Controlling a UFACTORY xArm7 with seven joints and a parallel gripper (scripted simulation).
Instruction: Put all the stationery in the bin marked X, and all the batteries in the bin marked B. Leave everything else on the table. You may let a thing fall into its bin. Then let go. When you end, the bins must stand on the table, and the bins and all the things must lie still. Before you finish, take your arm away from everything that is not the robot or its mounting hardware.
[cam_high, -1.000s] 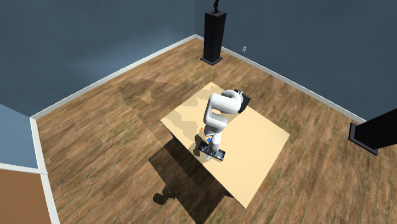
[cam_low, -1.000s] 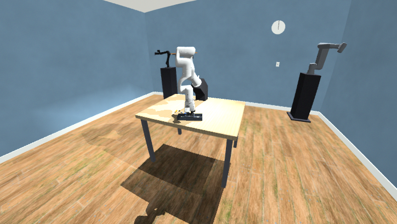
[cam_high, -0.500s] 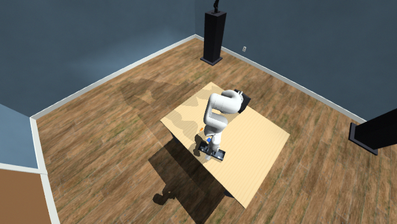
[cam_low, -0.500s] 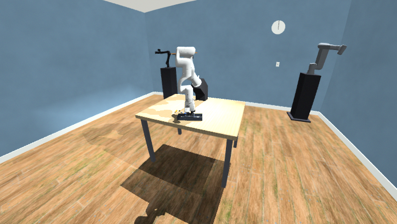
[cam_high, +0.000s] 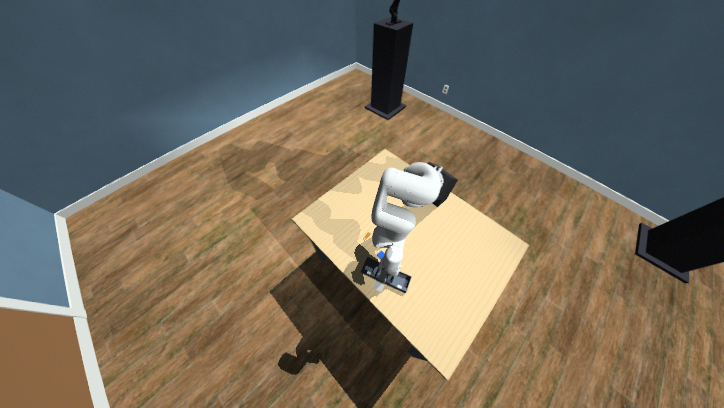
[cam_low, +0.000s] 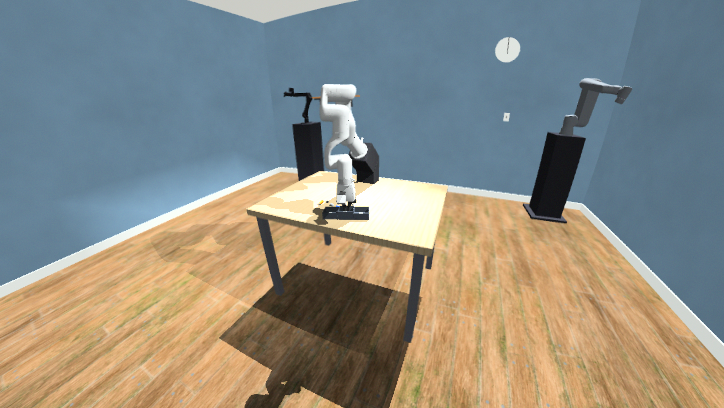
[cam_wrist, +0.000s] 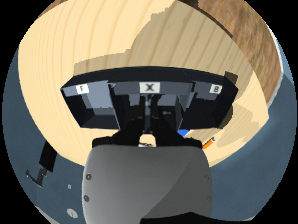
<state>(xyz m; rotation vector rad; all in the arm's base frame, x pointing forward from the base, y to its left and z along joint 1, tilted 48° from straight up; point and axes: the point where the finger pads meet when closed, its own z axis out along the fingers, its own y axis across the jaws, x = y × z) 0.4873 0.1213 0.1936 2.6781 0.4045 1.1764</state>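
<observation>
The dark double bin lies 2 cm below my hand and 1 cm ahead of it. Round my hand: pencil sharpener 14 cm to the right, 10 cm behind, 3 cm below; blue block 8 cm to the right, 7 cm behind, 4 cm below; small dark thing 19 cm to the right, 13 cm behind, 4 cm below.
</observation>
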